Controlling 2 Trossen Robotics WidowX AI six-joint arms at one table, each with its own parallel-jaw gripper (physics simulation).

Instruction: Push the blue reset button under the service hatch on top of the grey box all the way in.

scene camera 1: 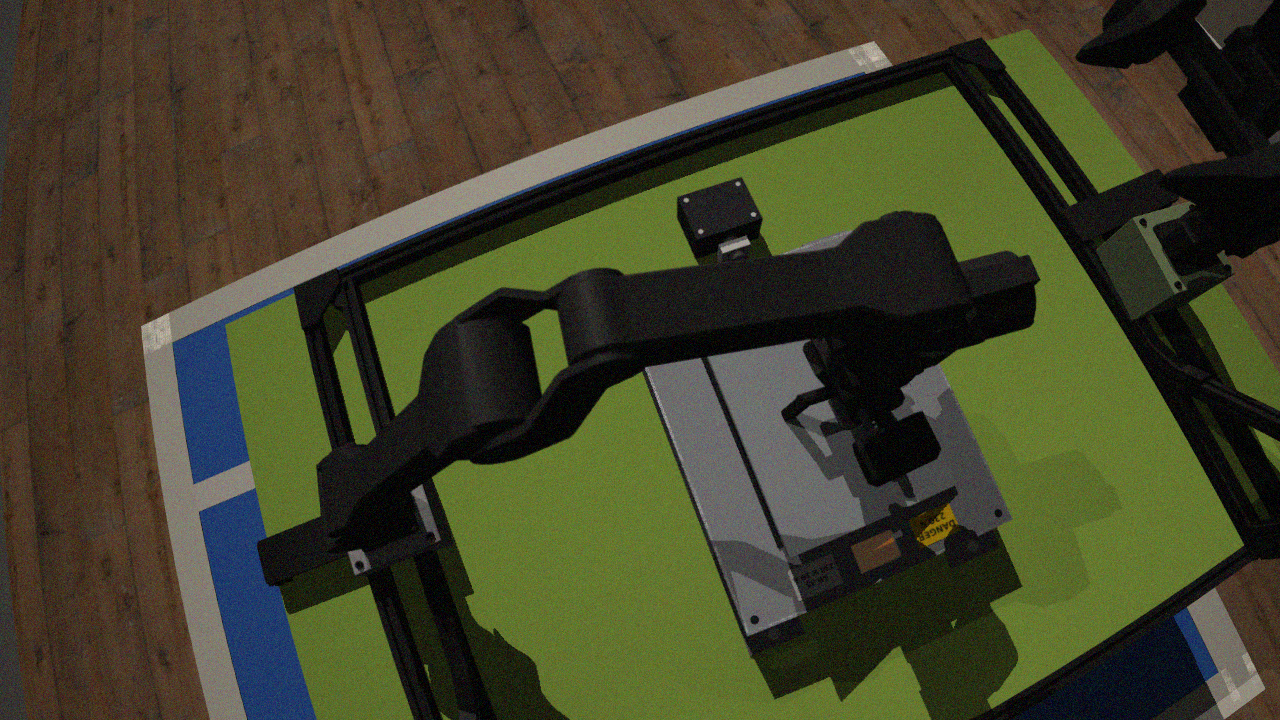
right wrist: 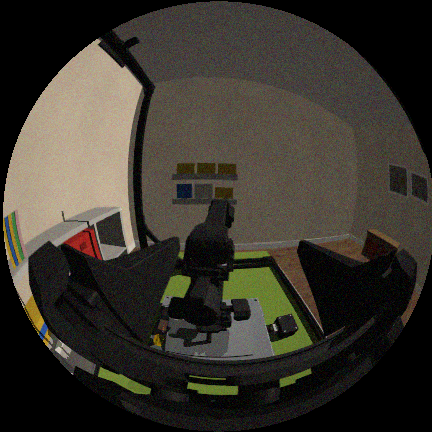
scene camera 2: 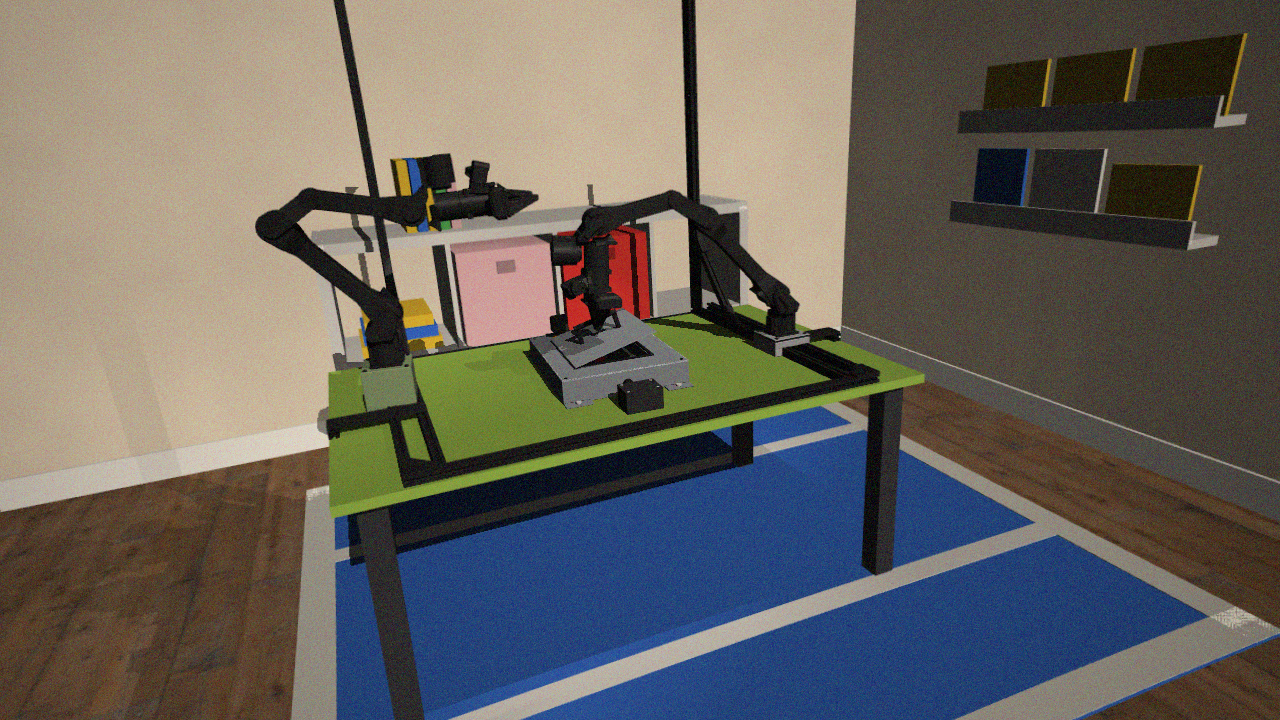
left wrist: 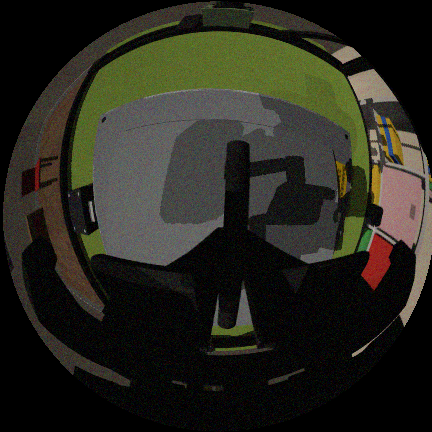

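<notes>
The grey box (scene camera 1: pixel 725 546) (scene camera 2: pixel 617 385) (right wrist: pixel 257 330) lies on the table under my left arm. Its hatch (scene camera 1: pixel 805 483) (scene camera 2: pixel 617 342) (left wrist: pixel 200 175) is tilted up, with a dark opening showing beneath it in scene camera 2. My left gripper (scene camera 2: pixel 597 329) (left wrist: pixel 230 233) is shut on the hatch's black bar handle (left wrist: pixel 237 167), which runs between its fingers in the left wrist view. The blue reset button does not show in any view; the hatch and my left arm cover that area. My right gripper (scene camera 2: pixel 532 197) is open and empty, high above the table, away from the box.
A small black block (scene camera 1: pixel 720 210) (scene camera 2: pixel 640 395) (right wrist: pixel 286 325) stands close beside the box. A yellow danger label (scene camera 1: pixel 935 526) and an orange label (scene camera 1: pixel 875 549) lie along one box edge. Black frame rails (scene camera 1: pixel 626 170) (scene camera 2: pixel 537 454) border the work area.
</notes>
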